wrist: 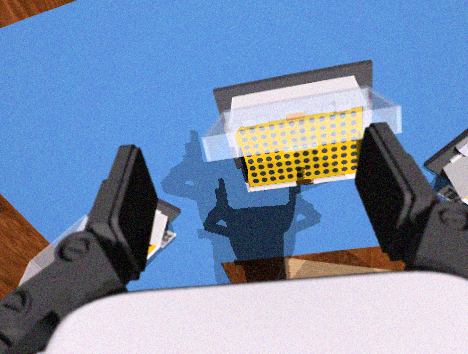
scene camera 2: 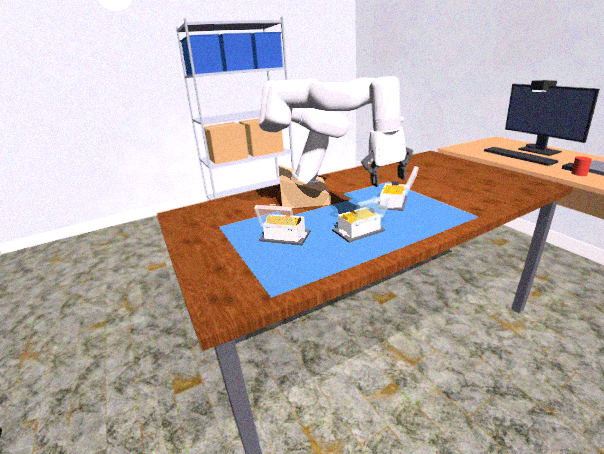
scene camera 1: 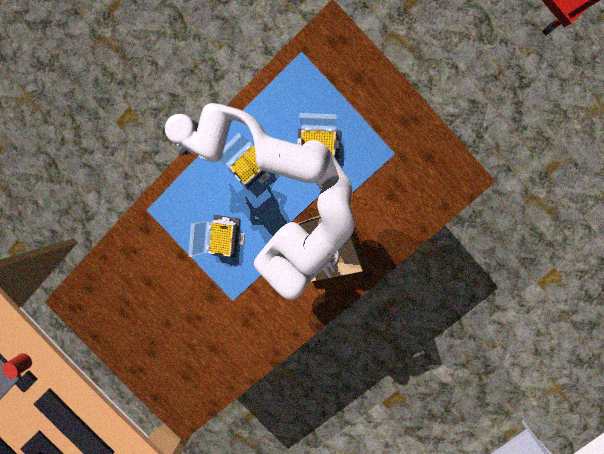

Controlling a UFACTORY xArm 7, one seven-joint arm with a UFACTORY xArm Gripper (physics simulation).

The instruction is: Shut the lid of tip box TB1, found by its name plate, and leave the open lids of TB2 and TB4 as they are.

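Frame: origin at the arm's base, x ahead, y left, z up, level; metres.
Where they show: gripper, fingertip midpoint: [wrist: 253,162] [scene camera 2: 388,182]; arm's base, link origin: [scene camera 2: 304,178].
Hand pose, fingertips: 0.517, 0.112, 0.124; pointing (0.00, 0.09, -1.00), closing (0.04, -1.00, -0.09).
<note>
Each offset is from my fingertips to the top centre of the thing, as dx, dy, dz. "spot": to the spot under its first point. Level surfaces: height alone.
The middle tip box, TB1 @(-0.114, -0.041, -0.134) [scene camera 1: 244,169] [scene camera 2: 360,227] [wrist: 280,172], holds yellow tips; its clear lid @(spot: -0.049, -0.038, -0.131) [scene camera 1: 237,149] [wrist: 320,111] stands open on the side away from the arm's base. Its name plate cannot be read now. My gripper [scene camera 2: 389,181] [wrist: 253,162] is open and empty, high above the mat; in the wrist view TB1 shows between and beyond its fingers. A second box [scene camera 1: 222,239] [scene camera 2: 392,199] [wrist: 160,225], partly behind a finger in the wrist view, and a third [scene camera 1: 319,138] [scene camera 2: 284,231] [wrist: 457,175] have open lids. I cannot tell which is TB2 or TB4.
The boxes stand on a blue mat @(dz -0.209) [scene camera 1: 300,80] [scene camera 2: 310,270] [wrist: 100,75] on the wooden table @(dz -0.212) [scene camera 1: 150,325] [scene camera 2: 215,280]. The arm's links pass over the mat beside TB1 and the third box. A desk [scene camera 1: 75,370] [scene camera 2: 480,145] and a shelf rack [scene camera 2: 195,95] stand beyond the table.
</note>
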